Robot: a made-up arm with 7 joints. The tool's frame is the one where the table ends. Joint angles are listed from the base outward.
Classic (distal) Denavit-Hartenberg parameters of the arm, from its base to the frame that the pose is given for. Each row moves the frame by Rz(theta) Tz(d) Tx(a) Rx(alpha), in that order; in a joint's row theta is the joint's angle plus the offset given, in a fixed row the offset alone. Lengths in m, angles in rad.
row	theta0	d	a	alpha
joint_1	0	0.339	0	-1.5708
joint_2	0	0	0	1.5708
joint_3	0	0.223	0.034	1.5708
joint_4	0	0	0.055	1.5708
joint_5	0	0.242	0	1.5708
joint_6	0	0	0.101	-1.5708
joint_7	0	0.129	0	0
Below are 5 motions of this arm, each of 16 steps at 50 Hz.
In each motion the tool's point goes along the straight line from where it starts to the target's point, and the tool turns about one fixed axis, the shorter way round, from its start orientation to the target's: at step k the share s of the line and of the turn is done. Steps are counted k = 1, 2, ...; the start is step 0. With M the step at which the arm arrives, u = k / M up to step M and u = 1 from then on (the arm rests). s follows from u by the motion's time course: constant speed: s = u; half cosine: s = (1 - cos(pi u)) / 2; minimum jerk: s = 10 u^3 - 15 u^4 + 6 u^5.
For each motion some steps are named. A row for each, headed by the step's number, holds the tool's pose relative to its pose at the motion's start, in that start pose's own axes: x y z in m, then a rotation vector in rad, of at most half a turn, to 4 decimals.
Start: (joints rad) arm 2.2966 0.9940 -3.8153 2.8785 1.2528 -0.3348 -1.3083
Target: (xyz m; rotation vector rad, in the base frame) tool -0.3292 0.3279 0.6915 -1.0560 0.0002 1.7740
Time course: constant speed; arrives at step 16
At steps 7, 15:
7: -0.0060 -0.0591 -0.0114 0.1007 -0.0237 0.1210
15: -0.0128 -0.1266 -0.0244 0.2159 -0.0507 0.2593

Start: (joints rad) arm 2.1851 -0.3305 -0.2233 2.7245 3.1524 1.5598 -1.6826
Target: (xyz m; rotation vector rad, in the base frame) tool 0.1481 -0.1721 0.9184 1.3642 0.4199 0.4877
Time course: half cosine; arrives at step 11
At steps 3, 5, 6, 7, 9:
3: 0.0044 0.0001 0.0049 -0.0126 0.0285 0.0352
5: 0.0109 0.0002 0.0122 -0.0312 0.0708 0.0874
6: 0.0145 0.0002 0.0162 -0.0416 0.0943 0.1164
7: 0.0180 0.0003 0.0201 -0.0515 0.1168 0.1442
9: 0.0234 0.0003 0.0261 -0.0670 0.1519 0.1876

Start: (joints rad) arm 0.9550 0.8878 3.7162 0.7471 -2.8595 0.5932 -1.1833
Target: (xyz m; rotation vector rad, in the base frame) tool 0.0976 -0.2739 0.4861 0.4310 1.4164 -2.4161
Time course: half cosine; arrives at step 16
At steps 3, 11, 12, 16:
3: -0.0049 0.0035 -0.0034 -0.0068 0.0008 0.0236
11: -0.0455 0.0321 -0.0316 -0.0629 0.0073 0.2177
12: -0.0500 0.0352 -0.0347 -0.0690 0.0080 0.2389
16: -0.0585 0.0413 -0.0407 -0.0809 0.0094 0.2799

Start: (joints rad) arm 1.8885 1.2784 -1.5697 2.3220 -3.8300 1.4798 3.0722
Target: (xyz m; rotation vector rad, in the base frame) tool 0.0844 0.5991 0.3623 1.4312 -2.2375 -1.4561
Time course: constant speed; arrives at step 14
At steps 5, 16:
5: -0.0068 -0.0358 -0.0094 0.0600 -0.0308 -0.0144
16: -0.0190 -0.1002 -0.0263 0.1681 -0.0863 -0.0404

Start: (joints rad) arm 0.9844 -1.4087 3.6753 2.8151 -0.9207 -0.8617 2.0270
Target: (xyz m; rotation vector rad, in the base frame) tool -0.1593 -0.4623 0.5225 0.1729 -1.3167 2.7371
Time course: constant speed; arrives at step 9
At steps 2, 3, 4, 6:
2: -0.0067 -0.0015 0.0016 0.0027 -0.0208 -0.0146
3: -0.0100 -0.0023 0.0025 0.0040 -0.0312 -0.0219
4: -0.0133 -0.0030 0.0033 0.0054 -0.0415 -0.0291
6: -0.0200 -0.0046 0.0049 0.0081 -0.0623 -0.0437

